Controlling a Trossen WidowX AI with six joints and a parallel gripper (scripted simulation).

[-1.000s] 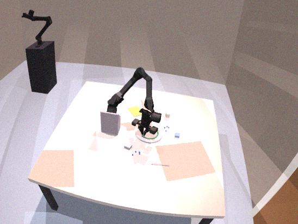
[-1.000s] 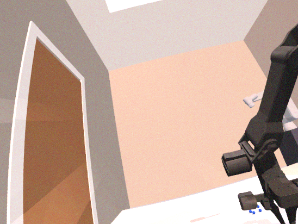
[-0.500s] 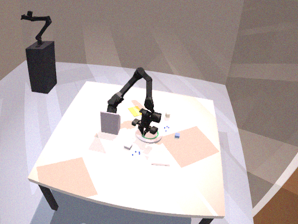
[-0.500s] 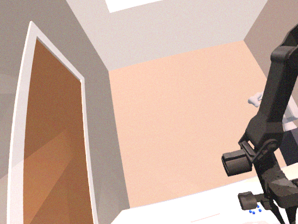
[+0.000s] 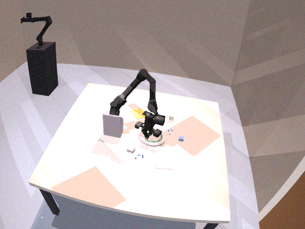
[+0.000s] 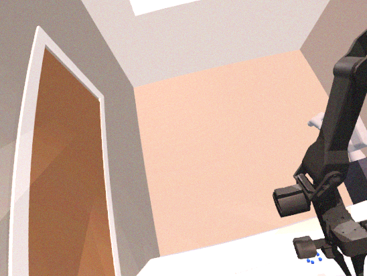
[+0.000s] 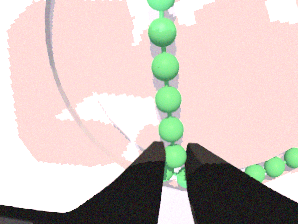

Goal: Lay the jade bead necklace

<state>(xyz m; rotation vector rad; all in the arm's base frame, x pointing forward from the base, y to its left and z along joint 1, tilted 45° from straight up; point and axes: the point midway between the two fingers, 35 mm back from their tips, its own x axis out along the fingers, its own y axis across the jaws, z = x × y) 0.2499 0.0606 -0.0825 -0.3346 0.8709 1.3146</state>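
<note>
Right now the round white bead board is 40 mm to the left of my gripper tip, 40 mm ahead of it and 10 mm below it. The rest, counted from my gripper tip: yellow sheet 290 mm to the left, 110 mm behind, 10 mm below; thin rod 250 mm to the right, 150 mm ahead, 10 mm below; blue block 250 mm ahead, 60 mm to the left, 10 mm below.
</note>
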